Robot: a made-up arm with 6 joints. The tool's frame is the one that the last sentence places. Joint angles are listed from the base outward.
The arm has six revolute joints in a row. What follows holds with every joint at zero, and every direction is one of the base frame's.
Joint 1 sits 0.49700 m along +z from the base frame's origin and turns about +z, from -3.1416 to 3.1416 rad.
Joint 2 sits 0.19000 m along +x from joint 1 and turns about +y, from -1.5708 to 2.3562 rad.
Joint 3 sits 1.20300 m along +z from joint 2 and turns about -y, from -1.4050 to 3.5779 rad.
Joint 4 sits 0.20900 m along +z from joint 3 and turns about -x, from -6.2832 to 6.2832 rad.
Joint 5 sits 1.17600 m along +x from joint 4 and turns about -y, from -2.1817 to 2.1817 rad.
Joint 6 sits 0.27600 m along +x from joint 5 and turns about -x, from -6.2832 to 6.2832 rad.
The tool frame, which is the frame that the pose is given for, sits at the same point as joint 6; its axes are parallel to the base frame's.
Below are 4 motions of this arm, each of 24 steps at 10 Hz.
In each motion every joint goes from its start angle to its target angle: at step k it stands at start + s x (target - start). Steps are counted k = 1, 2, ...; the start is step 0. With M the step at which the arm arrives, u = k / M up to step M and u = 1 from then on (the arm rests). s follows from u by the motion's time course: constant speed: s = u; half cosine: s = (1 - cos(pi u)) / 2; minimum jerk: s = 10 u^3 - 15 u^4 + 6 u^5.
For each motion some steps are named. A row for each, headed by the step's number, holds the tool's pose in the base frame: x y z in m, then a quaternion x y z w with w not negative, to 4 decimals.
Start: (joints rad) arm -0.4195 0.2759 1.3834 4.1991 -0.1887 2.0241
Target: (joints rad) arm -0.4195 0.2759 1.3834 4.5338 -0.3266 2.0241
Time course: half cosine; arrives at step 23
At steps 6, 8, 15, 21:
6: 0.8923 -0.3414 3.0528 -0.1628 -0.5403 -0.0908 0.8205
8: 0.8941 -0.3370 3.0519 -0.1823 -0.5370 -0.0936 0.8183
15: 0.9038 -0.3200 3.0459 -0.2621 -0.5183 -0.1036 0.8074
21: 0.9108 -0.3116 3.0412 -0.3047 -0.5050 -0.1082 0.8003

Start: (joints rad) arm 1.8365 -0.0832 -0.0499 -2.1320 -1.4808 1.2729
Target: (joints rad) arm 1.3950 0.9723 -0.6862 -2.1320 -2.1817 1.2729
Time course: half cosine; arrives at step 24
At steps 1, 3, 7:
1: -0.5600 1.1806 2.0828 -0.2587 -0.1776 -0.9408 0.1282
3: -0.5566 1.2434 2.0172 -0.2556 -0.1992 -0.9379 0.1240
7: -0.5069 1.4876 1.6899 -0.2511 -0.2993 -0.9145 0.1050

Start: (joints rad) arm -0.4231 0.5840 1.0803 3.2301 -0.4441 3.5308
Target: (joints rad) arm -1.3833 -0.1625 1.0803 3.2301 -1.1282 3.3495
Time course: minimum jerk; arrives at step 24
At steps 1, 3, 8, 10, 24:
1: 1.7816 -0.7921 2.4679 -0.3041 -0.3890 -0.2686 0.8270
3: 1.7471 -0.8075 2.4896 -0.3070 -0.3967 -0.2750 0.8202
8: 1.2940 -0.9162 2.7329 -0.3522 -0.4869 -0.3414 0.7227
10: 0.9747 -0.8978 2.8681 -0.3934 -0.5414 -0.3720 0.6432
24: 0.0178 0.0245 3.0567 -0.6510 -0.6561 -0.3112 0.2212

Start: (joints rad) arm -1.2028 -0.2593 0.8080 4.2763 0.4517 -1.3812
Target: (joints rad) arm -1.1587 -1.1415 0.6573 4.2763 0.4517 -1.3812
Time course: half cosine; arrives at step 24
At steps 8, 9, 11, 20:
8: -0.1261 0.0214 2.9657 0.6249 -0.5478 0.5467 0.1027
9: -0.1689 0.1277 2.9471 0.6191 -0.5368 0.5626 0.1100
11: -0.2612 0.3513 2.8889 0.6055 -0.5124 0.5959 0.1255
20: -0.6100 1.1323 2.4349 0.5381 -0.4066 0.7155 0.1822

